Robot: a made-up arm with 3 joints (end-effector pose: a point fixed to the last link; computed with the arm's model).
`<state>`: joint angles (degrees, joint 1 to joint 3).
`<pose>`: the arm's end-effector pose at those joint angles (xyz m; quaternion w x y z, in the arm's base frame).
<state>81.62 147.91 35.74</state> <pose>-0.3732 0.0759 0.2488 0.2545 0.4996 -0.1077 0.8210</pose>
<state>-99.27 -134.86 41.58</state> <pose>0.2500 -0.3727 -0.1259 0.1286 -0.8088 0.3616 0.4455</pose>
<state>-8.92 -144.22 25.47</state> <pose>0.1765 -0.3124 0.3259 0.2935 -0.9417 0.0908 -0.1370</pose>
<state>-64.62 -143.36 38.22</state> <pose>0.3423 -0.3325 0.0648 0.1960 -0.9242 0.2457 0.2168</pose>
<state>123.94 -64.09 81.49</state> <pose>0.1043 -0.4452 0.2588 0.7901 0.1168 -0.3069 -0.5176</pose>
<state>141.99 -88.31 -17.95</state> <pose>-0.0481 -0.3266 0.1114 0.1250 -0.3268 -0.7065 -0.6152</pose>
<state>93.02 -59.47 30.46</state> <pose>0.1686 -0.3311 0.1994 0.7421 -0.2348 -0.4509 -0.4369</pose>
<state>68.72 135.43 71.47</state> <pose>-0.3414 0.2002 0.3200 0.3791 0.3150 0.0091 0.8700</pose>
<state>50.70 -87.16 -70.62</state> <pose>-0.0101 -0.3199 0.0113 0.3550 -0.6790 -0.6315 0.1192</pose>
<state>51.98 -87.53 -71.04</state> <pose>-0.0109 -0.3208 0.0114 0.3445 -0.6822 -0.6347 0.1145</pose>
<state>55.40 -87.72 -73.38</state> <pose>-0.0116 -0.3232 0.0074 0.3117 -0.6844 -0.6502 0.1083</pose>
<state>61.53 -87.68 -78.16</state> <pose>-0.0106 -0.3283 -0.0019 0.2485 -0.6854 -0.6771 0.1002</pose>
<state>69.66 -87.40 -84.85</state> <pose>-0.0051 -0.3364 -0.0149 0.1595 -0.6848 -0.7052 0.0913</pose>
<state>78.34 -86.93 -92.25</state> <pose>0.0058 -0.3466 -0.0275 0.0595 -0.6828 -0.7233 0.0833</pose>
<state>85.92 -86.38 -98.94</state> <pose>0.0194 -0.3570 -0.0360 0.0309 0.6800 0.7284 -0.0776</pose>
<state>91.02 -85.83 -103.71</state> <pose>0.0309 -0.3648 -0.0400 0.0939 0.6767 0.7263 -0.0753</pose>
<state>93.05 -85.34 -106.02</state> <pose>0.0374 -0.3684 -0.0414 0.1218 0.6734 0.7251 -0.0765</pose>
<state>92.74 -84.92 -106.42</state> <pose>0.0392 -0.3685 -0.0420 0.1228 0.6703 0.7275 -0.0804</pose>
